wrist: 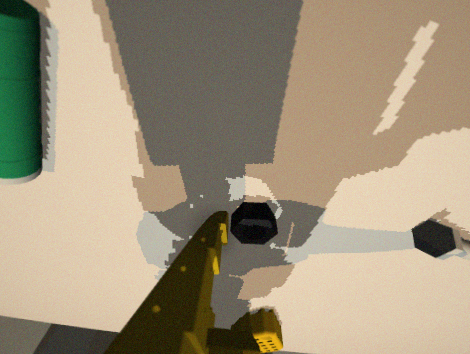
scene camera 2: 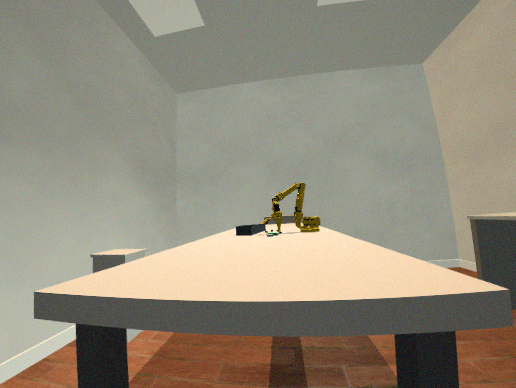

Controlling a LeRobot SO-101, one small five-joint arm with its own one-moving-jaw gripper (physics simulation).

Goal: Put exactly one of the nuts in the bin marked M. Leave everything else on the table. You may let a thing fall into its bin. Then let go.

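Places are measured from the arm's base along level axes (x right, y back, z down), in millimetres.
Where they show: hand at its tool point: (wrist: pixel 227 223) (scene camera 2: pixel 279 231); arm's base at its link origin: (wrist: pixel 227 313) (scene camera 2: pixel 305 231).
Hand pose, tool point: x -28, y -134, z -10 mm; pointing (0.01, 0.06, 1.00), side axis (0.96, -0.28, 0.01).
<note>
Things, the pixels of their centre, and the offset from my tool point.
- black six-sided nut at the middle of its body: (wrist: pixel 253 223) dx +11, dy +4, dz +5 mm
- dark bin at the middle of its body: (scene camera 2: pixel 252 228) dx +104, dy -151, dz -14 mm
- green cylinder at the middle of its body: (wrist: pixel 3 107) dx -65, dy -26, dz +2 mm
- bolt with a black six-sided head, body centre: (wrist: pixel 455 246) dx +98, dy -7, dz +4 mm
A black six-sided nut (wrist: pixel 253 223) lies on the table in the wrist view, close to the right of the fixed jaw's tip. My gripper (wrist: pixel 223 227) (scene camera 2: pixel 272 226) is fully open and low over the table; one notched jaw shows in the wrist view and the moving jaw is out of the picture. Nothing is held. In the scene view, a dark bin (scene camera 2: pixel 245 230) stands to the left of the gripper; no letter can be read on it, so I cannot tell whether it is bin M.
A green cylinder (wrist: pixel 19 95) lies at the upper left of the wrist view. A bolt with a black six-sided head (wrist: pixel 434 238) lies at the right, its pale shank cut off by the picture's edge. Small green and dark things (scene camera 2: pixel 272 233) show beside the gripper in the scene view.
</note>
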